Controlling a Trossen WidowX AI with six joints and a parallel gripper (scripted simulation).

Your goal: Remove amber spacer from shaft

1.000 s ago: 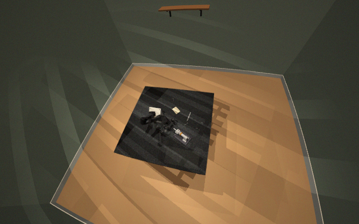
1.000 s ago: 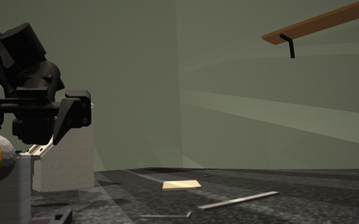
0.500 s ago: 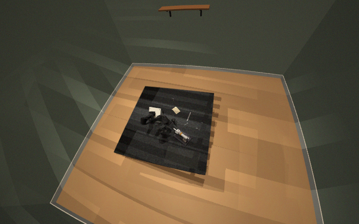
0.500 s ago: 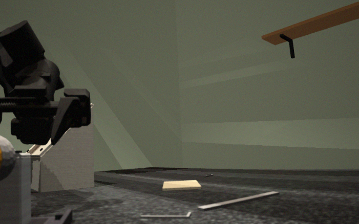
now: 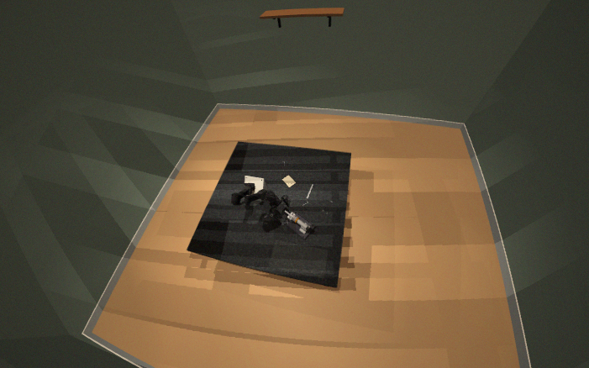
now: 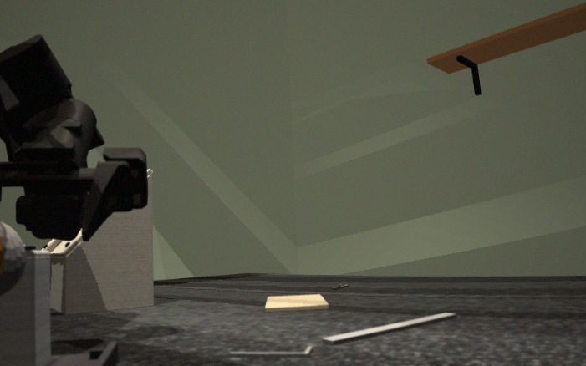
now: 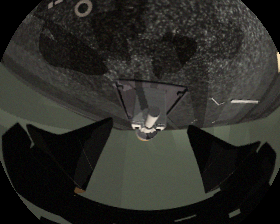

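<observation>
Now: gripper tip 12 cm short of the amber spacer, 6 cm to the left of it and 1 cm above it. Also, from my gripper tip: thin grey bar: 27 cm to the left, 16 cm ahead, 9 cm below; tan flat plate: 35 cm to the left, 9 cm below, 6 cm behind.
</observation>
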